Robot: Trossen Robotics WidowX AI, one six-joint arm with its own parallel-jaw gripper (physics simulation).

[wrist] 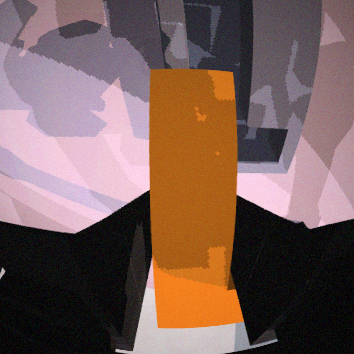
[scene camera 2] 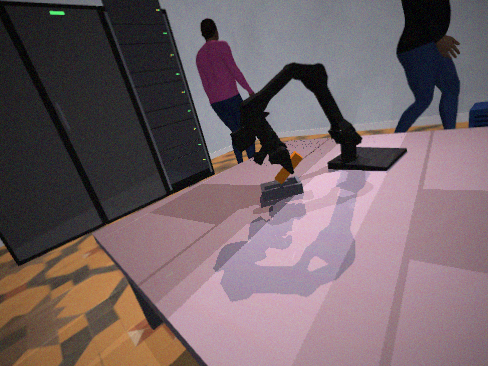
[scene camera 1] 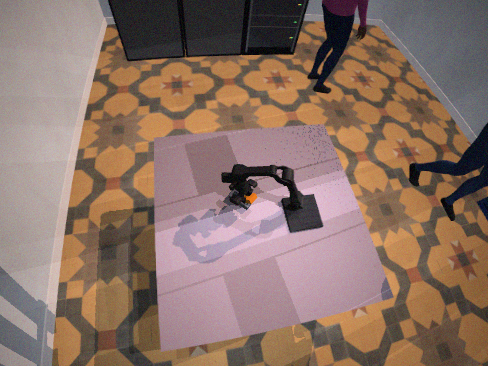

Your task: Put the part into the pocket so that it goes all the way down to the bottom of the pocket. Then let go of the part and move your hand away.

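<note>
The orange part [scene camera 1: 251, 198] [scene camera 2: 282, 176] [wrist: 192, 165] is a long rectangular bar. My gripper [scene camera 1: 245, 199] [scene camera 2: 290, 166] [wrist: 186, 195] is shut on it. In scene camera 2 the bar is tilted, and its lower end is at the top of the grey pocket block [scene camera 2: 281, 193] [wrist: 287, 55]. In the wrist view the bar's far end overlaps the block's left side and part of the dark opening, which shows above and to the right of it. Whether the tip touches the block cannot be told. In scene camera 1 the gripper mostly hides the block.
The arm's black base plate [scene camera 1: 303, 214] [scene camera 2: 380, 157] stands on the pink table [scene camera 1: 200, 310] [scene camera 2: 225, 330]. The arm's shadow lies across the table. Dark cabinets [scene camera 1: 155, 30] [scene camera 2: 60, 100] and people [scene camera 1: 337, 30] [scene camera 2: 220, 70] are beyond the table.
</note>
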